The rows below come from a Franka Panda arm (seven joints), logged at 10 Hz.
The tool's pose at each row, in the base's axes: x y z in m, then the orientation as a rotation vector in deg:
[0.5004, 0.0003, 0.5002, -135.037, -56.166, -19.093]
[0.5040, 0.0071, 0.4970, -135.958, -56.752, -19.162]
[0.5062, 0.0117, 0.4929, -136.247, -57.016, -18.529]
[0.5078, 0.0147, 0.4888, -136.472, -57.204, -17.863]
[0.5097, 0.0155, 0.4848, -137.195, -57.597, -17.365]
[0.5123, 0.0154, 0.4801, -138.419, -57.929, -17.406]
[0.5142, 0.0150, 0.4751, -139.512, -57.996, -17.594]
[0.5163, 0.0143, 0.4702, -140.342, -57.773, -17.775]
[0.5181, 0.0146, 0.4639, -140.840, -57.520, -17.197]
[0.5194, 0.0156, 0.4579, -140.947, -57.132, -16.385]
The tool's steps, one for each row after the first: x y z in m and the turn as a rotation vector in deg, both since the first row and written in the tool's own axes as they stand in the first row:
[0.0051, -0.0001, 0.0066, -0.936, -0.486, -0.257]
[0.0075, 0.0005, 0.0127, -1.007, -1.066, -0.249]
[0.0086, 0.0015, 0.0178, -0.999, -1.619, -0.192]
[0.0087, 0.0040, 0.0215, -1.527, -2.314, -0.226]
[0.0085, 0.0078, 0.0253, -2.674, -2.839, -0.250]
[0.0075, 0.0114, 0.0292, -3.709, -3.143, -0.148]
[0.0065, 0.0153, 0.0328, -4.457, -3.264, 0.106]
[0.0053, 0.0189, 0.0381, -4.644, -3.716, 0.487]
[0.0042, 0.0217, 0.0435, -4.386, -4.126, 0.944]

